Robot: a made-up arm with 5 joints.
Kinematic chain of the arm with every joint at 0, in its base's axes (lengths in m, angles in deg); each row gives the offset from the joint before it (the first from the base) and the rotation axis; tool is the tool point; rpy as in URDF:
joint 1: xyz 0.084 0 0.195 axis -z
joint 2: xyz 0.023 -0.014 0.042 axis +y
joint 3: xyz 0.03 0 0.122 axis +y
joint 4: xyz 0.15 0 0.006 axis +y
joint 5: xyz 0.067 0.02 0 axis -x
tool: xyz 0 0 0 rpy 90 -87.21 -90
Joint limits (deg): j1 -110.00..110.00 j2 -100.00..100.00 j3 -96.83..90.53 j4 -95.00..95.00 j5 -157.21..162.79
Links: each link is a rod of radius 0.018 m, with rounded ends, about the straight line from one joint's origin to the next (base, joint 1, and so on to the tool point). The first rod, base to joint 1, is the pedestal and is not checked.
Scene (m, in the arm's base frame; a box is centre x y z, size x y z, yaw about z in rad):
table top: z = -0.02
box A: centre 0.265 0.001 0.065 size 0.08 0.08 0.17 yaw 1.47
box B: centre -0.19 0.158 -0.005 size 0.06 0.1 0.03 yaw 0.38
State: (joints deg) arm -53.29 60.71 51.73 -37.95 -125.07
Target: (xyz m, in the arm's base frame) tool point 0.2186 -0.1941 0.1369
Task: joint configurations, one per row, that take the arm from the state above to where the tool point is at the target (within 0.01 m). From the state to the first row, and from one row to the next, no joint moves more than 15 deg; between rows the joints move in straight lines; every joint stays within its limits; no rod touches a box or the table.
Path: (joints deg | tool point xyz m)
1: -39.02 63.51 59.49 -23.22 -124.64 | 0.1249 0.0409 0.0695
2: -24.76 66.31 67.25 -8.50 -124.20 | 0.0899 0.0093 0.0909
3: -10.49 69.11 75.01 6.23 -123.77 | 0.0548 0.0007 0.1266
4: 3.78 71.91 82.77 20.95 -123.34 | 0.0330 0.0094 0.1717
5: 18.04 74.72 90.53 35.68 -122.90 | 0.0312 0.0235 0.2202
6: 24.49 69.07 80.66 22.43 -123.26 | 0.0453 0.0242 0.1626
7: 30.93 63.43 70.79 9.19 -123.62 | 0.0797 0.0096 0.1131
8: 37.38 57.78 60.92 -4.06 -123.99 | 0.1254 -0.0241 0.0813
9: 43.83 52.14 51.05 -17.30 -124.35 | 0.1705 -0.0747 0.0740
10: 50.27 46.49 41.18 -30.55 -124.71 | 0.2040 -0.1351 0.0933
11: 56.72 40.85 31.31 -43.79 -125.07 | 0.2186 -0.1941 0.1369

